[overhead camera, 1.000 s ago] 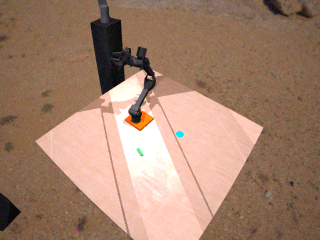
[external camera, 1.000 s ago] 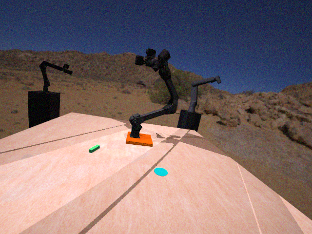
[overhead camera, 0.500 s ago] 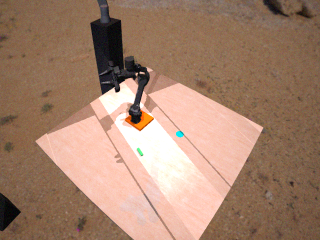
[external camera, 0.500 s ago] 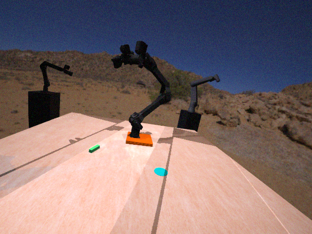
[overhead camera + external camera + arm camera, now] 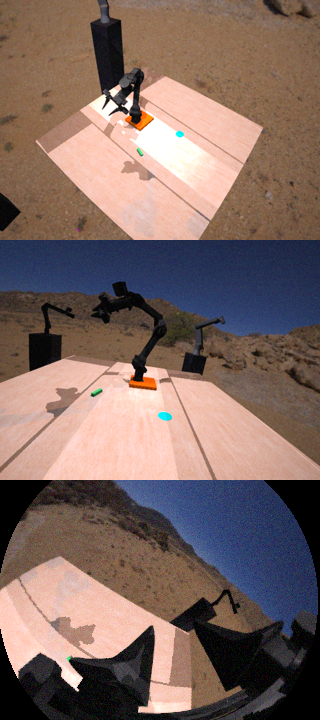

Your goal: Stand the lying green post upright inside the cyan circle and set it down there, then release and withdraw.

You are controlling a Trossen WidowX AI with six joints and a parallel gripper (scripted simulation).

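Now: gripper tip 17 cm short of the green post, 9 cm to the right of it and 37 cm above it. From my gripper tip the other things lie so: cyan circle (33 cm ahead, 39 cm to the left, 38 cm below).
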